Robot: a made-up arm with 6 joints.
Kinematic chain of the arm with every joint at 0, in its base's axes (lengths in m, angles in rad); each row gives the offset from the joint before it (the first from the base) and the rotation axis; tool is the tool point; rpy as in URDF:
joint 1: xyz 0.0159 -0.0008 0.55 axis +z
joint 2: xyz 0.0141 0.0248 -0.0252 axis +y
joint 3: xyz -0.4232 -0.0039 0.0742 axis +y
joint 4: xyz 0.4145 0.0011 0.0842 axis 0.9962 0 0.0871
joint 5: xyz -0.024 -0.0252 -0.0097 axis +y
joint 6: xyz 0.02 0.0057 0.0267 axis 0.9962 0 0.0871
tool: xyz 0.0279 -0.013 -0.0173 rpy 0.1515 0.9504 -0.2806
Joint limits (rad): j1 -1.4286..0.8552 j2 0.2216..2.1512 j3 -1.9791..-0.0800 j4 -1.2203..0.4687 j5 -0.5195..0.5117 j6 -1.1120..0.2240
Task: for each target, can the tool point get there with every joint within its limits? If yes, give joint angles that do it. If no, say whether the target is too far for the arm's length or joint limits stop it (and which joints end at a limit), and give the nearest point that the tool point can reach.
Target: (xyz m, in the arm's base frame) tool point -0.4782 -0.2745 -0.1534
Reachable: no: joint limits stop it (at a limit: joint 1, joint 2, joint 5, joint 6) | nearest point 0.0317 -0.2605 0.3861 | short by 0.742 m
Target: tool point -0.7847 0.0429 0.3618
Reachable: no: joint limits stop it (at a limit: joint 2, joint 3, joint 5, joint 6) | nearest point -0.5836 0.0319 1.0693 | short by 0.736 m
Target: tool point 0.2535 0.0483 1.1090
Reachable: yes | joints 0.2427 0.9923 -1.1402 -0.2989 -0.4207 -0.8731
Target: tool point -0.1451 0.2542 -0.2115
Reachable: no: joint limits stop it (at a limit: joint 1, joint 2, joint 3, joint 4, joint 6) | nearest point 0.1396 0.1767 0.3920 | short by 0.672 m
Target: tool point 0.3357 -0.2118 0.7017
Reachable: yes | joints -0.5597 1.4052 -0.5625 -0.1499 -0.3370 -0.0529
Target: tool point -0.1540 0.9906 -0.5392
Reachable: no: too far | nearest point 0.2613 0.3325 0.4008 | short by 1.220 m
